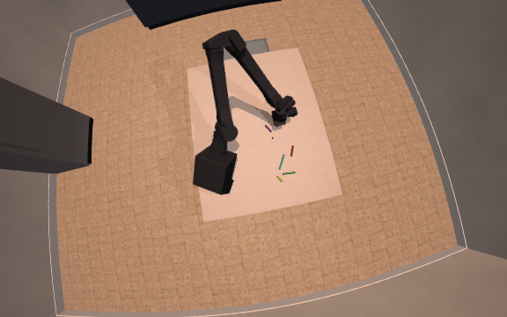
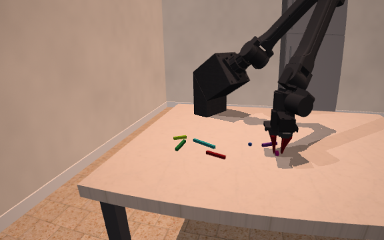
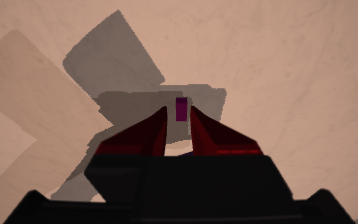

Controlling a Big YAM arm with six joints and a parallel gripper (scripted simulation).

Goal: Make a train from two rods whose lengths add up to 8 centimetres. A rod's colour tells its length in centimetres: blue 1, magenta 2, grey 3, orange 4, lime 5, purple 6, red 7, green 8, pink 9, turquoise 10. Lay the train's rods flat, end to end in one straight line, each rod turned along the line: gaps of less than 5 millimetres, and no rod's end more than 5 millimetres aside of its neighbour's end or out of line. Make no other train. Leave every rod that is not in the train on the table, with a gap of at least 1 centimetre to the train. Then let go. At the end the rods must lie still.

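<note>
Now: hand 1 cm above the magenta rod. Also, from my hand: red rod: 11 cm ahead, 17 cm to the right, 1 cm below; then purple rod: 5 cm behind, 4 cm to the right, 1 cm below; then blue rod: 2 cm behind, 10 cm to the right, 1 cm below.
</note>
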